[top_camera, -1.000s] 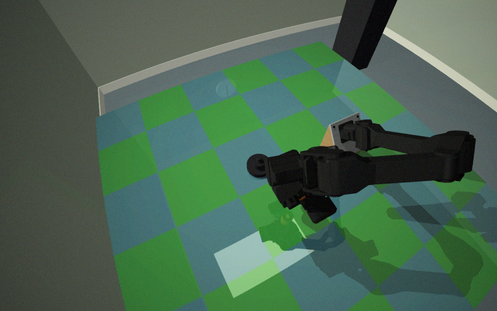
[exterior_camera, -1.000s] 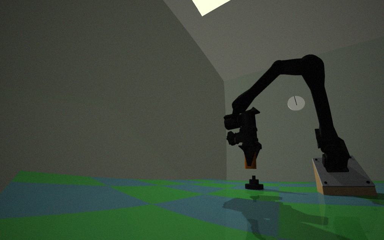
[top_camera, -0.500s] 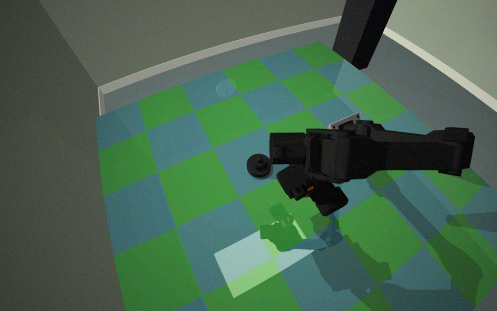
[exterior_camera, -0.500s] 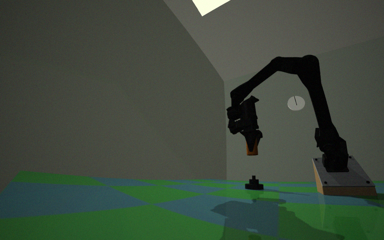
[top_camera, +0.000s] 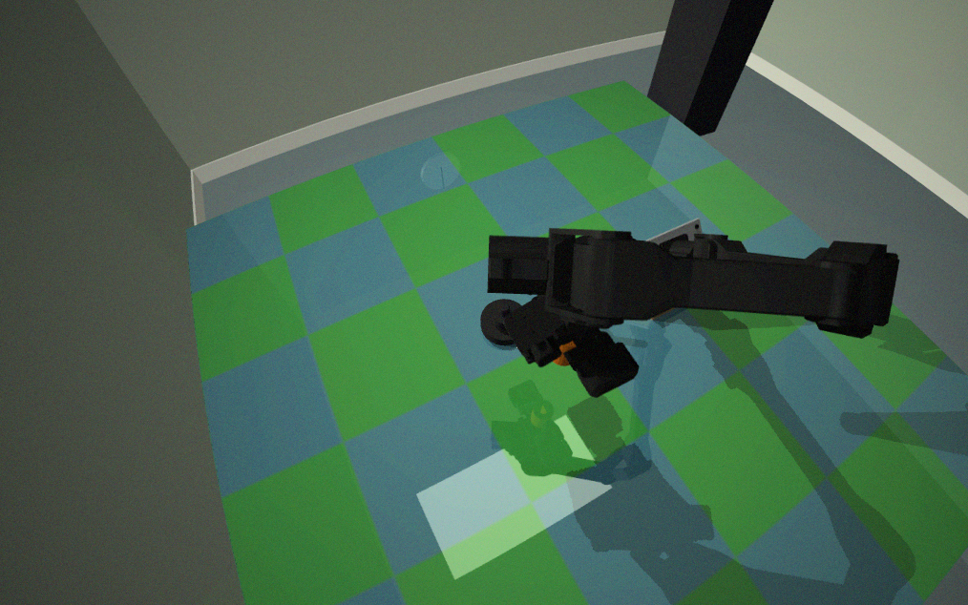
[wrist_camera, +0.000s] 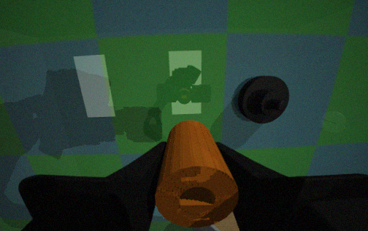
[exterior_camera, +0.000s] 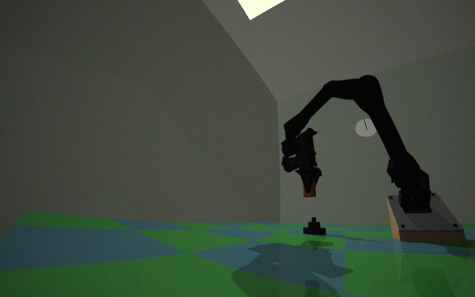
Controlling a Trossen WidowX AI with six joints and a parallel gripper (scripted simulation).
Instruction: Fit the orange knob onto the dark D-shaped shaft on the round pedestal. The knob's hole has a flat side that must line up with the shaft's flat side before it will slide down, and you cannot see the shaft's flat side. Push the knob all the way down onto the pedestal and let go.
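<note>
The shaft lies 14 cm to the right of my gripper tip, 11 cm below it and 2 cm ahead of it. Also, from my gripper tip: orange knob: 2 cm above.
</note>
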